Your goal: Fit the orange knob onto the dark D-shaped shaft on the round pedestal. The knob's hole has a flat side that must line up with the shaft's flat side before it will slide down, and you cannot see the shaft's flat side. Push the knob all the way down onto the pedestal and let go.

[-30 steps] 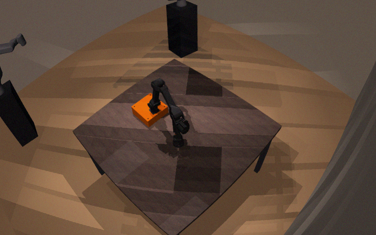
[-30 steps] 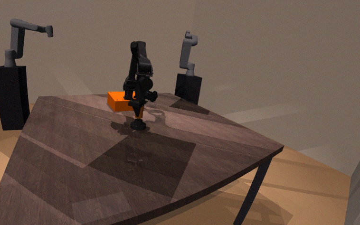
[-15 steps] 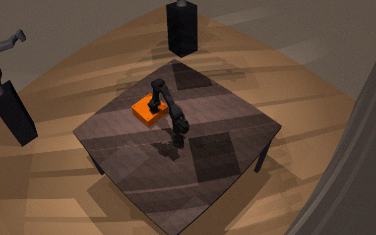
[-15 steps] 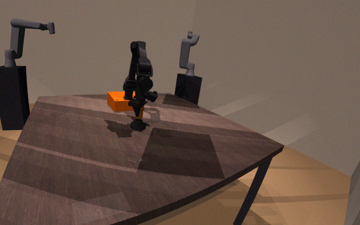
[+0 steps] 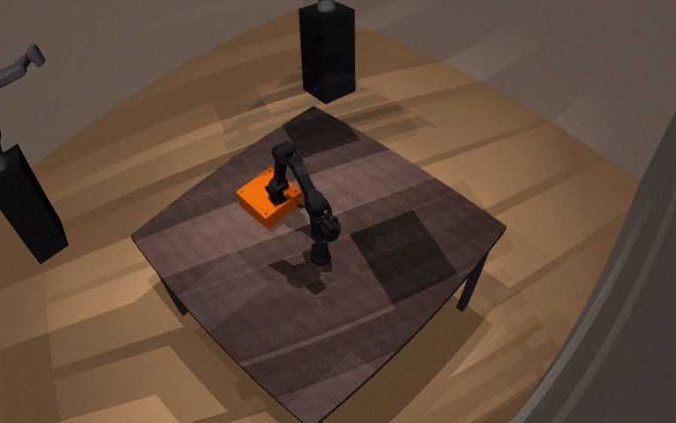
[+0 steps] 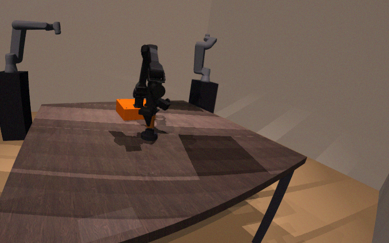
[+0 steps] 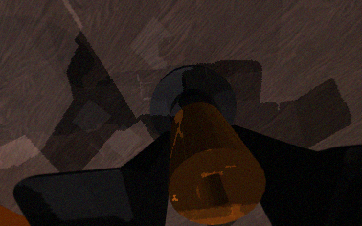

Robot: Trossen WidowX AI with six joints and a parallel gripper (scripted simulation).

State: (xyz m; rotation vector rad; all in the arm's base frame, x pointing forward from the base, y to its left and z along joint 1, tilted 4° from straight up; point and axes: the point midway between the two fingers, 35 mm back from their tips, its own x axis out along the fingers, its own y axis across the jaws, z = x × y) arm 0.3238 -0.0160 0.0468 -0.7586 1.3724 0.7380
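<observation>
Now: gripper tip 20 mm below the orange knob. Round my gripper tip: dark round pedestal (40 mm below).
</observation>
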